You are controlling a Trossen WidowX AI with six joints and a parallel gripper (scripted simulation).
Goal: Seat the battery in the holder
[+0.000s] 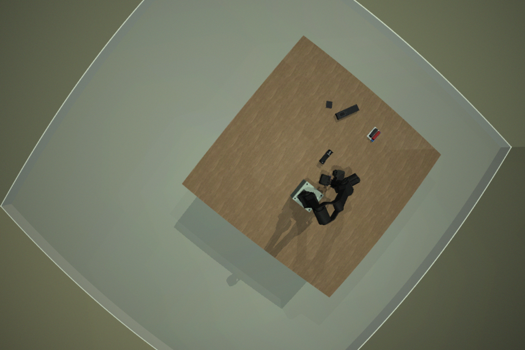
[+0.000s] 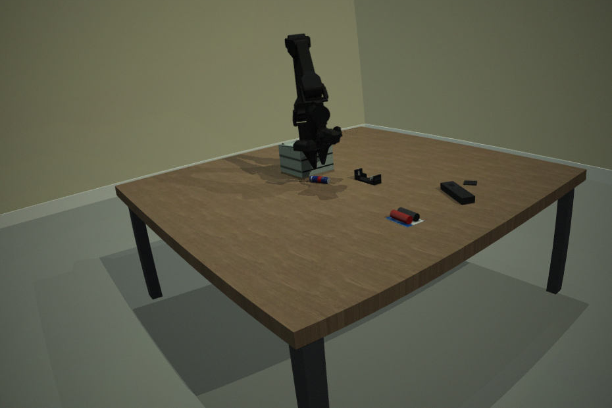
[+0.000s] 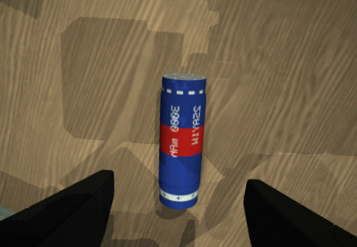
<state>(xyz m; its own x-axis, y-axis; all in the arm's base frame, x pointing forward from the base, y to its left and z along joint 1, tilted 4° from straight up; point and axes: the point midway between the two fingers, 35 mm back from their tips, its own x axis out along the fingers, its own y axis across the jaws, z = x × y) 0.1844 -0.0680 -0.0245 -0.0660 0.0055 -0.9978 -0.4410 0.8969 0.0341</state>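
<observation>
The battery lies 40 mm below my gripper tip. The rest, counted from my gripper tip: small card 450 mm ahead, 10 mm to the right, 50 mm below; long black box 410 mm ahead, 230 mm to the left, 40 mm below; small black square piece 360 mm ahead, 340 mm to the left, 50 mm below.
</observation>
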